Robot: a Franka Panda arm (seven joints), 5 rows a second.
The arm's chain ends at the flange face. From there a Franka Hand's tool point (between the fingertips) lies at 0.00 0.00 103.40 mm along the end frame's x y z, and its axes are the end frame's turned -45 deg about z.
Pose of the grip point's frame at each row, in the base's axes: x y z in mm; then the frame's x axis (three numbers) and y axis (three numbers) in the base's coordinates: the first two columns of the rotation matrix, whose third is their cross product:
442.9, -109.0, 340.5, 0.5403, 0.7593, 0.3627, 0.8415, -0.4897, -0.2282
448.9, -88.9, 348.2, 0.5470, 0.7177, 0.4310, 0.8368, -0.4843, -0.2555
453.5, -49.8, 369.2, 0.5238, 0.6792, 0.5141, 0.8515, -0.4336, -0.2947
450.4, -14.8, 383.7, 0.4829, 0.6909, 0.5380, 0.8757, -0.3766, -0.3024
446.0, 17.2, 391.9, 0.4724, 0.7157, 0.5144, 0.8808, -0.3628, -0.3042
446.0, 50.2, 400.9, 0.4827, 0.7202, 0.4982, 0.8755, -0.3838, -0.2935
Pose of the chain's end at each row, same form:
442.5, -153.3, 433.9, 0.9771, 0.1906, 0.0951, 0.2130, -0.8832, -0.4178
446.3, -140.6, 437.7, 0.9785, 0.1650, 0.1241, 0.2049, -0.8499, -0.4854
451.1, -111.0, 452.5, 0.9725, 0.1737, 0.1551, 0.2317, -0.7869, -0.5719
451.1, -78.6, 465.1, 0.9607, 0.2222, 0.1666, 0.2778, -0.7548, -0.5943
449.2, -44.5, 474.8, 0.9569, 0.2495, 0.1486, 0.2888, -0.7626, -0.5788
448.1, -9.5, 485.3, 0.9604, 0.2379, 0.1447, 0.2778, -0.7806, -0.5598

